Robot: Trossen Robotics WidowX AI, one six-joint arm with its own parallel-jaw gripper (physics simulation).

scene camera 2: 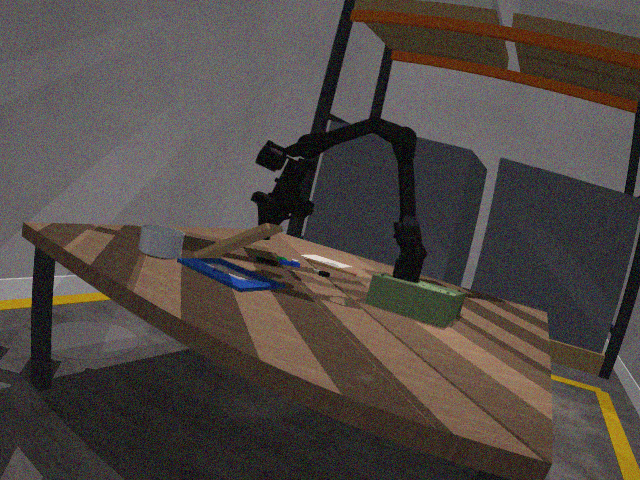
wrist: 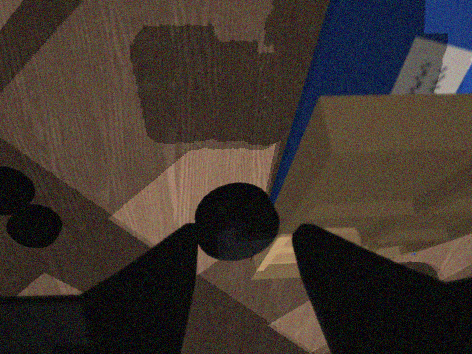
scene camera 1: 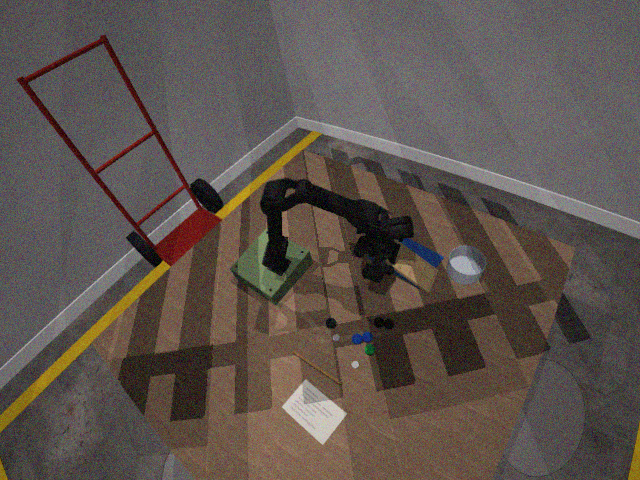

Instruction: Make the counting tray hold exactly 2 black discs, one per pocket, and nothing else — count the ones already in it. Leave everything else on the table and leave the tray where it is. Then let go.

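The tan wooden counting tray (scene camera 1: 424, 274) (scene camera 2: 232, 242) (wrist: 390, 130) is tilted, with its raised end at my gripper's fingertips. What its pockets hold is hidden. My gripper (scene camera 1: 379, 276) (scene camera 2: 264, 232) (wrist: 245, 232) is above the table, shut on a black disc (wrist: 237, 221). This disc meets the left finger in the wrist view, and the tray's edge shows between it and the right finger. Two black discs (scene camera 1: 378, 322) (scene camera 1: 388, 323) (wrist: 12, 190) (wrist: 34, 226) lie side by side on the table. Another black disc (scene camera 1: 330, 322) (scene camera 2: 324, 273) lies apart.
A flat blue item (scene camera 1: 423, 252) (scene camera 2: 248, 284) (wrist: 370, 45) lies beside the tray. A round clear container (scene camera 1: 452, 271) (scene camera 2: 161, 242) stands beyond. Blue discs (scene camera 1: 357, 338), a green disc (scene camera 1: 369, 349), a white disc (scene camera 1: 355, 364), a thin stick (scene camera 1: 317, 367) and paper (scene camera 1: 314, 411) lie nearby.
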